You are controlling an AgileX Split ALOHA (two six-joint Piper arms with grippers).
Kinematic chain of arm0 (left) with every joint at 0, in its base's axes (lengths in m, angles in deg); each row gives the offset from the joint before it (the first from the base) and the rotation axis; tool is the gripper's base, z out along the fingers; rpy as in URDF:
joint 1: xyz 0 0 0.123 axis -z
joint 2: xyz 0 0 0 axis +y
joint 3: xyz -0.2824 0 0.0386 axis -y
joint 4: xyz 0.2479 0 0.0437 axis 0.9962 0 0.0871
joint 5: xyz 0 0 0 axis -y
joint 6: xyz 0.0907 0 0.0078 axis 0.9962 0 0.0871
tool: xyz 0 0 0 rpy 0 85 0
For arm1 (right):
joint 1: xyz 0 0 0.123 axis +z
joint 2: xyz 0 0 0 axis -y
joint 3: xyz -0.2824 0 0.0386 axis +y
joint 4: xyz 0.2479 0 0.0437 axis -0.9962 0 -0.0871
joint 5: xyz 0 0 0 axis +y
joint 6: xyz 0.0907 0 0.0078 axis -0.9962 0 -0.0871
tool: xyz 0 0 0 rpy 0 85 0
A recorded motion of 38 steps. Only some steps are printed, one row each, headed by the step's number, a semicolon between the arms.
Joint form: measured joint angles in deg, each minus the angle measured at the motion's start. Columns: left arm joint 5, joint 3, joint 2, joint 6, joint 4, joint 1; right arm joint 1, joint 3, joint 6, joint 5, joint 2, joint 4.
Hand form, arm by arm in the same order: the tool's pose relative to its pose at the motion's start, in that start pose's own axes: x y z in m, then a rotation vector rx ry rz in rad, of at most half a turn. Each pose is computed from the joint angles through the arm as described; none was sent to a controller.
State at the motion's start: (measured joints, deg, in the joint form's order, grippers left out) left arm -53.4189 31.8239 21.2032 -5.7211 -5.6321 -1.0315; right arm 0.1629 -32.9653 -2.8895 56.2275 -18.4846 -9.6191
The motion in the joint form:
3: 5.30 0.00 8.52 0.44 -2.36 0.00; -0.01 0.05 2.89 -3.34 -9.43 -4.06
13: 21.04 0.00 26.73 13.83 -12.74 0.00; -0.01 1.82 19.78 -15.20 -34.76 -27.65
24: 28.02 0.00 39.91 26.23 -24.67 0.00; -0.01 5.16 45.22 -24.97 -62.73 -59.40
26: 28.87 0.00 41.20 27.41 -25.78 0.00; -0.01 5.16 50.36 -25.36 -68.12 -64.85
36: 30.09 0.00 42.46 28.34 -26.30 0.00; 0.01 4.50 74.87 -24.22 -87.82 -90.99
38: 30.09 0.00 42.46 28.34 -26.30 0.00; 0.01 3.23 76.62 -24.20 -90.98 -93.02
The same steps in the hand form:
3: -0.0152 -0.0026 0.0268 0.0153 0.0569 -0.0320; -0.0143 0.0025 0.0293 -0.0354 0.1047 0.0179
13: -0.0412 -0.0076 0.0920 0.0785 0.0900 0.0169; -0.0290 0.0111 0.1209 -0.2153 0.3051 0.1542
24: -0.0415 -0.0080 0.1422 0.1156 0.1723 0.0076; 0.0069 0.0000 0.2194 -0.2376 0.4906 0.3947
26: -0.0412 -0.0076 0.1472 0.1149 0.1774 0.0061; 0.0172 -0.0028 0.2357 -0.2326 0.5312 0.4270
36: -0.0412 -0.0065 0.1522 0.1079 0.1773 0.0100; 0.0599 -0.0143 0.2913 -0.2151 0.6064 0.5512
38: -0.0412 -0.0065 0.1522 0.1079 0.1773 0.0100; 0.0645 -0.0168 0.3018 -0.2040 0.6171 0.5640

